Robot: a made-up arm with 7 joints. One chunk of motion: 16 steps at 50 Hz.
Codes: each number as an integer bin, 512 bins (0 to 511) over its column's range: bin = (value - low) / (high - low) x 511, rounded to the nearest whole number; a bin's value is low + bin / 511 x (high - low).
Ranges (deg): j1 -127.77..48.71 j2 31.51..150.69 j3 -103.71..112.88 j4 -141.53..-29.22 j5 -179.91..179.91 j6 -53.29..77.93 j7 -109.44..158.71
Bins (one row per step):
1: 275 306 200 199 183 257 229
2: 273 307 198 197 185 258 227
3: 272 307 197 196 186 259 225
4: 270 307 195 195 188 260 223
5: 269 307 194 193 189 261 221
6: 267 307 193 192 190 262 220
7: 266 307 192 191 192 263 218
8: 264 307 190 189 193 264 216
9: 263 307 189 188 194 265 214
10: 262 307 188 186 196 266 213
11: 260 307 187 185 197 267 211
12: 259 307 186 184 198 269 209
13: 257 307 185 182 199 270 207
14: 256 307 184 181 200 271 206
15: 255 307 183 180 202 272 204
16: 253 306 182 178 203 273 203
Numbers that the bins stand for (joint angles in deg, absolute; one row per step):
1: -32.80 102.88 -18.94 -97.79 -51.05 12.71 10.73
2: -33.49 103.11 -19.79 -98.23 -49.64 12.96 9.68
3: -33.83 103.11 -20.21 -98.45 -48.94 13.22 8.63
4: -34.52 103.11 -21.06 -98.67 -47.53 13.48 7.58
5: -34.87 103.11 -21.48 -99.11 -46.83 13.73 6.53
6: -35.56 103.11 -21.91 -99.33 -46.12 13.99 6.01
7: -35.90 103.11 -22.33 -99.55 -44.71 14.25 4.96
8: -36.59 103.11 -23.18 -99.99 -44.01 14.50 3.91
9: -36.94 103.11 -23.60 -100.21 -43.31 14.76 2.86
10: -37.29 103.11 -24.03 -100.65 -41.90 15.02 2.33
11: -37.98 103.11 -24.45 -100.87 -41.19 15.27 1.28
12: -38.32 103.11 -24.87 -101.09 -40.49 15.79 0.23
13: -39.01 103.11 -25.30 -101.53 -39.78 16.04 -0.82
14: -39.36 103.11 -25.72 -101.75 -39.08 16.30 -1.34
15: -39.70 103.11 -26.14 -101.97 -37.67 16.56 -2.39
16: -40.39 102.88 -26.57 -102.41 -36.97 16.81 -2.91

